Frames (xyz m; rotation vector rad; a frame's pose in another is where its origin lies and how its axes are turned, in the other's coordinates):
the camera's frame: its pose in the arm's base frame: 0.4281 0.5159 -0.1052 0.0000 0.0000 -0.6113
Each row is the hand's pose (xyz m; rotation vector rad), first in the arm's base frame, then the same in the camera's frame.
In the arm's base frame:
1: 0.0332 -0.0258 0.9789 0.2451 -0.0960 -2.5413
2: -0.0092 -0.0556 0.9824 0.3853 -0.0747 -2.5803
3: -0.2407 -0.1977 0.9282 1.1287 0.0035 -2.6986
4: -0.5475 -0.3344 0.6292 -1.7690 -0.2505 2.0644
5: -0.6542 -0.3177 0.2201 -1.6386 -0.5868 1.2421
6: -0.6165 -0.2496 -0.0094 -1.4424 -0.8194 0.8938
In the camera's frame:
1: -0.0125 -0.6702 1.0841 0.2317 -0.0157 -1.9334
2: -0.0301 -0.7190 1.0876 0.3430 0.0393 -1.9766
3: -0.1381 -0.9682 1.0334 0.9337 0.2978 -2.1515
4: -0.3109 -1.2562 0.7344 1.7838 0.8536 -2.3688
5: -0.4079 -1.3038 0.3253 -1.5047 -1.1428 1.6690
6: -0.4161 -1.2264 0.0958 -1.2007 -1.2927 1.3450

